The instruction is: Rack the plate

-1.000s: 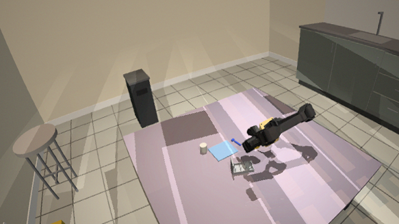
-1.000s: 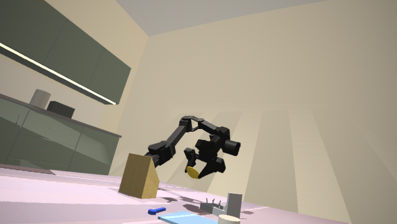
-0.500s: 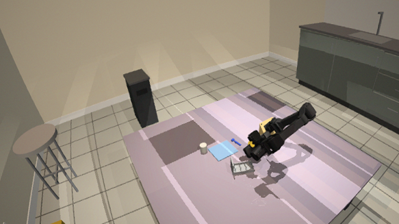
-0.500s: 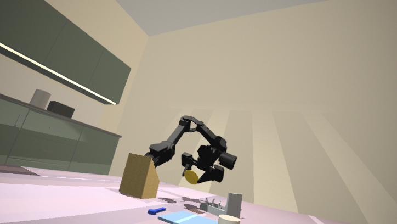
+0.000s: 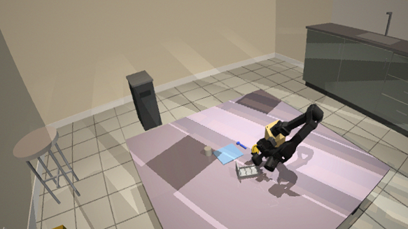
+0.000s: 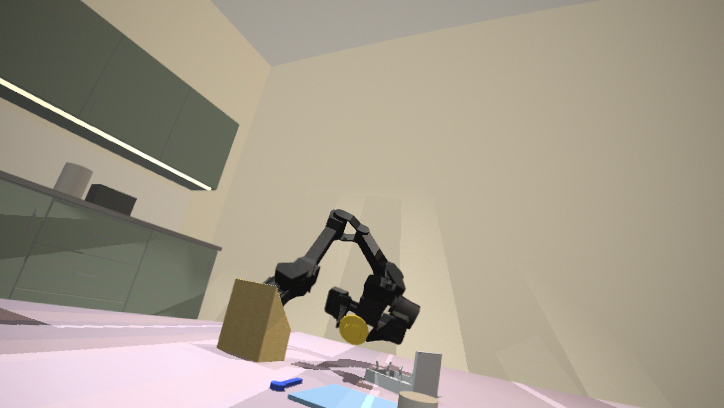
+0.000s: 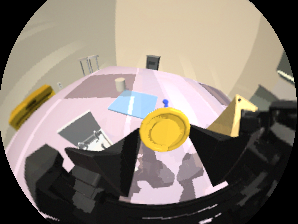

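My gripper tip is now 10 cm short of the grey dish rack, 5 cm to the right of it and 6 cm above it. From my gripper tip the other things lie so: yellow plate: 1 cm to the left; blue utensil: 4 cm behind, 16 cm to the right, 8 cm below; small grey cup: 17 cm ahead, 23 cm to the right, 6 cm below.
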